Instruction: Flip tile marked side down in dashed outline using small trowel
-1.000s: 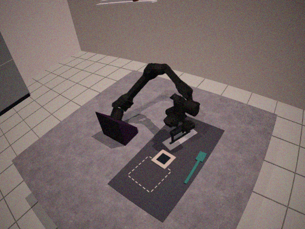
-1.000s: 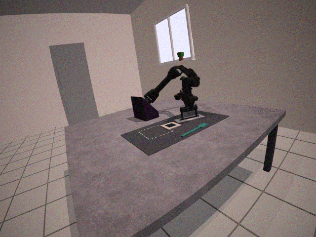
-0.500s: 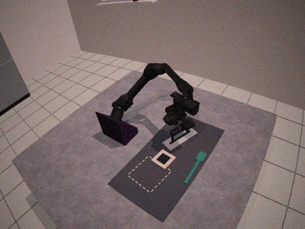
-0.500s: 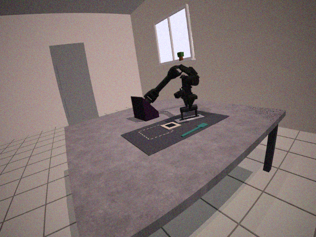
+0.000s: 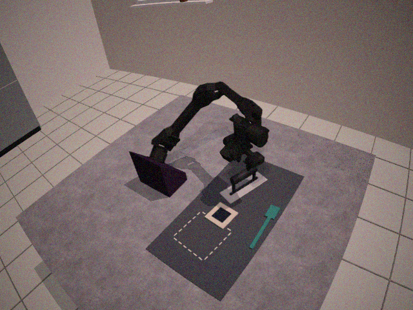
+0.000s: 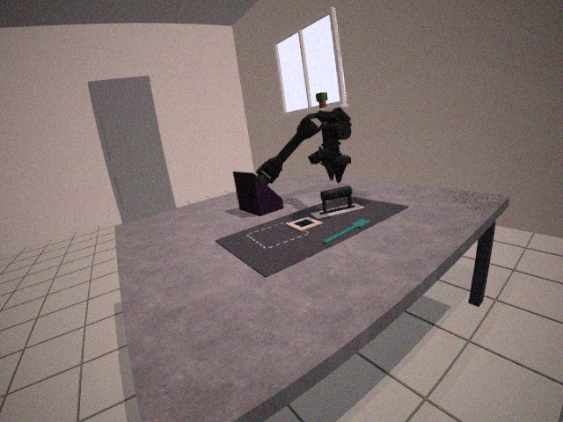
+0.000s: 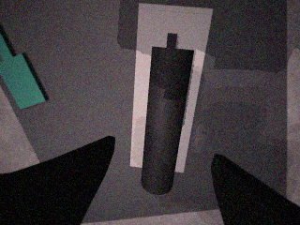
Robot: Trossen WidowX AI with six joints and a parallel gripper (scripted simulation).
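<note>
The dark mat is 14 cm to the right of my gripper tip, 14 cm below it and 2 cm ahead of it. Round my gripper tip: teal trowel: 16 cm ahead, 13 cm to the right, 11 cm below; then cream tile: 17 cm to the right, 11 cm below, 1 cm behind.
</note>
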